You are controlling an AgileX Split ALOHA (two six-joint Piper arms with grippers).
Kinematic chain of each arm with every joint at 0, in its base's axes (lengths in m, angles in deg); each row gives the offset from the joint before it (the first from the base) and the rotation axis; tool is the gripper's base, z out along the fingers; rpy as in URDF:
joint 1: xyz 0 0 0.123 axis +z
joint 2: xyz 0 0 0 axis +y
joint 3: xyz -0.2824 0 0.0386 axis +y
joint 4: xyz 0.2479 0 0.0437 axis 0.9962 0 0.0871
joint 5: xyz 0 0 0 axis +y
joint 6: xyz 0.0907 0 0.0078 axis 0.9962 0 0.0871
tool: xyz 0 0 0 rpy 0 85 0
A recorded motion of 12 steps. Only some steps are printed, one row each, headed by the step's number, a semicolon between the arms.
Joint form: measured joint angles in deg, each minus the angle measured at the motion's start. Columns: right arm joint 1, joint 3, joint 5, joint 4, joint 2, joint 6; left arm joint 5, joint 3, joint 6, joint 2, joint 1, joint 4.
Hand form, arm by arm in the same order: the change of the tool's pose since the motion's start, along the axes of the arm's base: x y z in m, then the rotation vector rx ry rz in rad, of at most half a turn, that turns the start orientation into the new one. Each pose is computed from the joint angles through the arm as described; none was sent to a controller.
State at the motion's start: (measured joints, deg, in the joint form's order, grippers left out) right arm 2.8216 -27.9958 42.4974 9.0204 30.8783 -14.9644; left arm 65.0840 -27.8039 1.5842 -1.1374 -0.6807 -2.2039
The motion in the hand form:
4: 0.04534 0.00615 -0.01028 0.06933 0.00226 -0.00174; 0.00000 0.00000 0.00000 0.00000 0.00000 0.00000
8: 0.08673 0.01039 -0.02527 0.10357 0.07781 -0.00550; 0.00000 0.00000 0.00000 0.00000 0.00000 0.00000
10: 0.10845 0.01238 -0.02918 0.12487 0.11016 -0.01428; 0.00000 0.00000 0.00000 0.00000 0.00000 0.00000
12: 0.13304 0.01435 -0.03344 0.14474 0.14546 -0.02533; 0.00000 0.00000 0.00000 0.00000 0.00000 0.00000
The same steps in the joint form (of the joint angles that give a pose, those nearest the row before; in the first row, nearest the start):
4: 0.00 0.00 -12.44 8.24 12.75 -5.23; 0.00 0.00 0.00 0.00 0.00 0.00
8: 0.00 -2.57 -18.02 15.60 25.71 -11.12; 0.00 0.00 0.00 0.00 0.00 0.00
10: 0.00 -5.36 -19.34 18.65 31.83 -12.96; 0.00 0.00 0.00 0.00 0.00 0.00
12: 0.00 -9.06 -20.04 20.97 38.34 -14.02; 0.00 0.00 0.00 0.00 0.00 0.00

